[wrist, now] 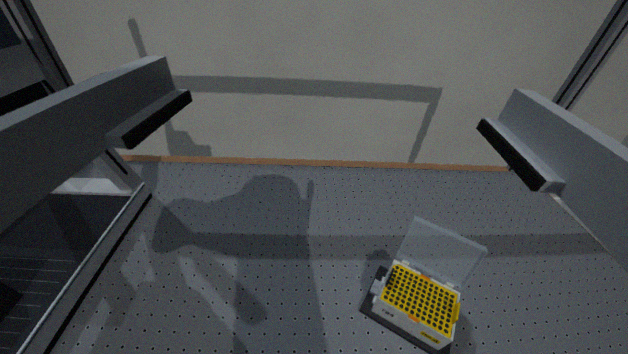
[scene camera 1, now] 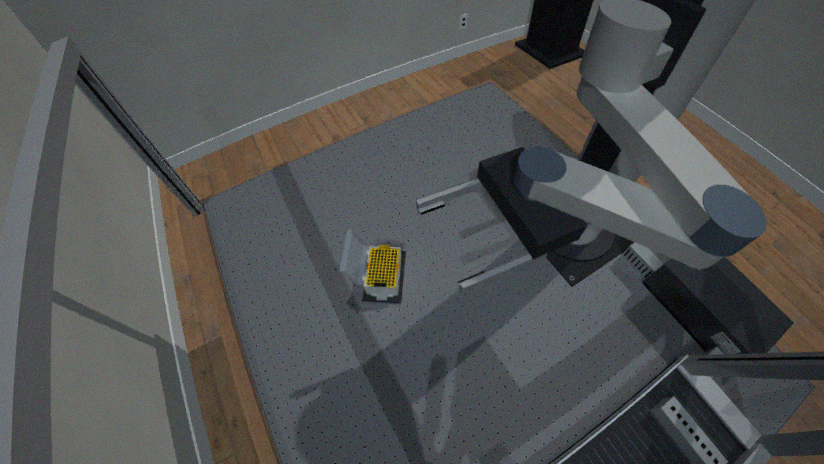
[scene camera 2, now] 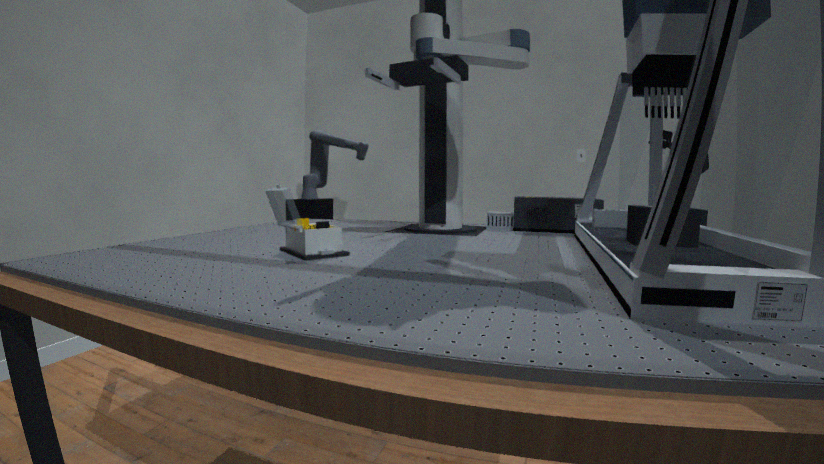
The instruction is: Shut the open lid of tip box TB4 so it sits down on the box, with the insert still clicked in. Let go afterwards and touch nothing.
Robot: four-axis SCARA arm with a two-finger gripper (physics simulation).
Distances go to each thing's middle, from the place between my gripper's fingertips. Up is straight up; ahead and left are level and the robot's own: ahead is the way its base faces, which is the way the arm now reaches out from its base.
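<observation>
The clear lid [scene camera 1: 353,262] has my gripper 300 mm above it, 230 mm to the left of it and 100 mm short of it. Then there is the yellow insert [scene camera 1: 383,261], which I find 50 mm ahead of my hand, 190 mm to the right of it and 340 mm below it. The dark controller box [scene camera 1: 725,300] is a long way behind my hand, and it is also far to the left of it and well below it.
</observation>
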